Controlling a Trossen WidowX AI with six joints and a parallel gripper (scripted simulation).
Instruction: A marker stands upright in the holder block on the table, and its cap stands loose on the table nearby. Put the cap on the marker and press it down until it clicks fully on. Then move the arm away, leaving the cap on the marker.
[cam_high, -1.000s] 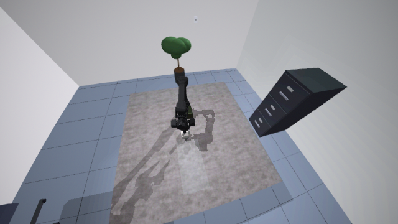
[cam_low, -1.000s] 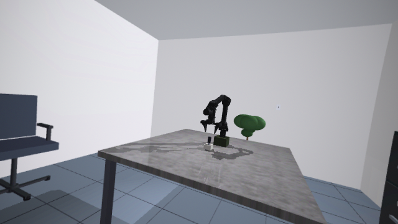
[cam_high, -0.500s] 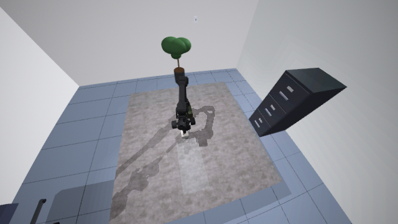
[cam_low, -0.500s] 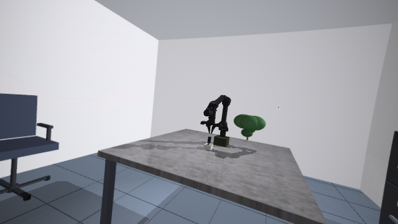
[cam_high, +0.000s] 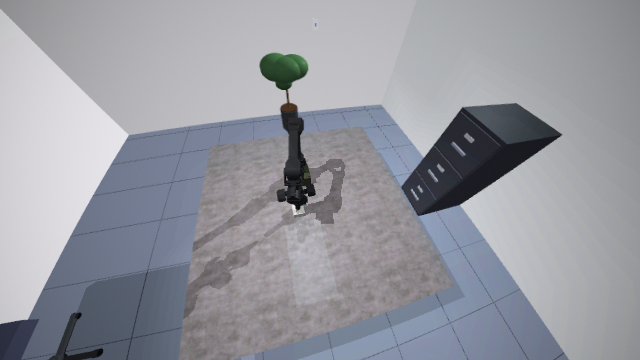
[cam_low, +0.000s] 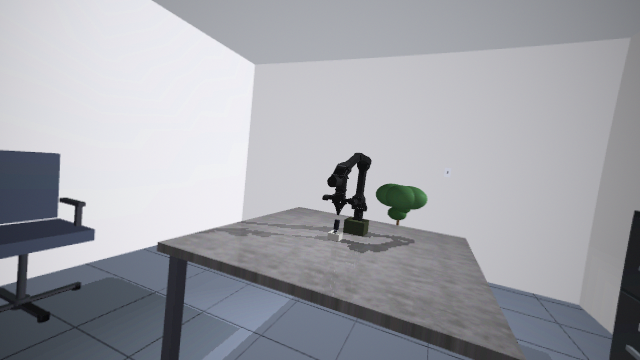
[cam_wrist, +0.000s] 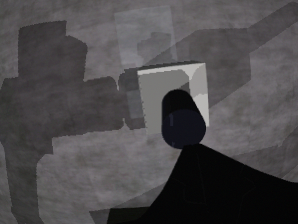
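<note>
My gripper tip is 50 mm above the marker cap. The rest, counted from my gripper tip: white holder block 120 mm below.
</note>
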